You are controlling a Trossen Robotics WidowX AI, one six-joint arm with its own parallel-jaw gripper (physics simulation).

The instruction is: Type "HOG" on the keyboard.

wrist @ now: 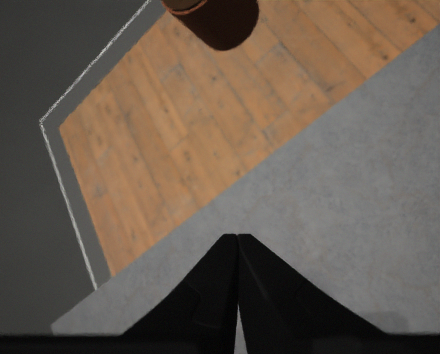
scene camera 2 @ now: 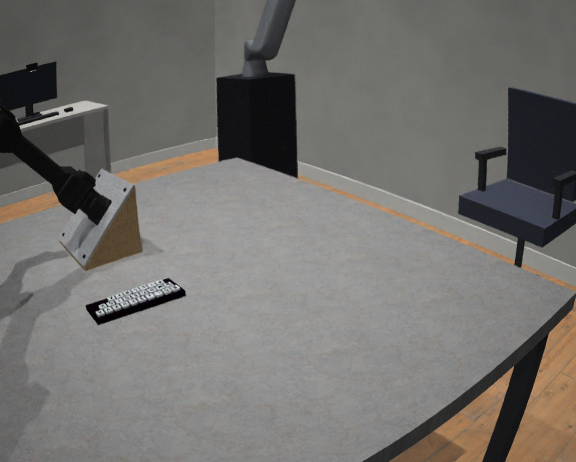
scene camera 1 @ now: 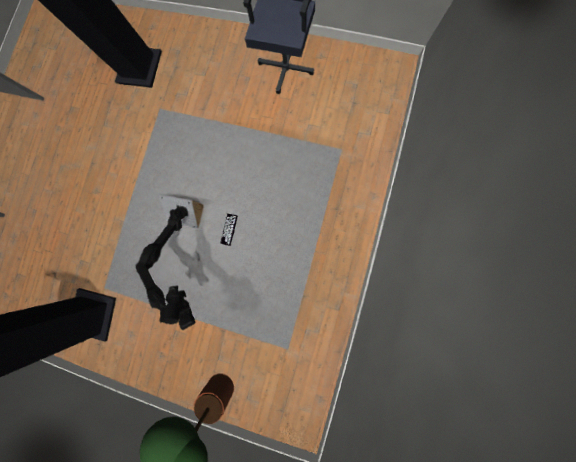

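Seen in the pictures: gripper, fingertip midpoint: (wrist: 236, 247) (scene camera 1: 188, 316); arm's base, origin of the base link: (scene camera 2: 100, 210) (scene camera 1: 182, 210).
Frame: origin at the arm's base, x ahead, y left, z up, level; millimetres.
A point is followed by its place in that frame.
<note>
A small black keyboard with white keys (scene camera 1: 229, 229) @(x 288, y -56, z -83 mm) (scene camera 2: 136, 301) @(x 306, y -62, z -81 mm) lies flat on the grey table (scene camera 1: 280, 200) @(x 571, y 191, z -97 mm) (scene camera 2: 350, 300) @(x 530, y 247, z -97 mm) (wrist: 350, 175) @(x 263, y -589, z -97 mm). Its letters are too small to read, and it does not show in the wrist view. My gripper (wrist: 236, 247) @(x 288, y -516, z 222 mm) is shut, with its two black fingertips together and nothing between them. In scene camera 1 the outer end of my arm is high near the table's lower-left edge, well apart from the keyboard; its fingertips cannot be made out there. The gripper does not show in scene camera 2.
My arm is mounted on a wedge block with a pale plate (scene camera 1: 199, 212) @(x 77, y 13, z -63 mm) (scene camera 2: 117, 232) @(x 77, y 11, z -35 mm), beside the keyboard. An office chair (scene camera 1: 281, 27) (scene camera 2: 505, 205), a black pedestal (scene camera 2: 257, 125) bearing a grey arm, and a brown plant pot (scene camera 1: 215, 397) (wrist: 225, 25) stand off the table.
</note>
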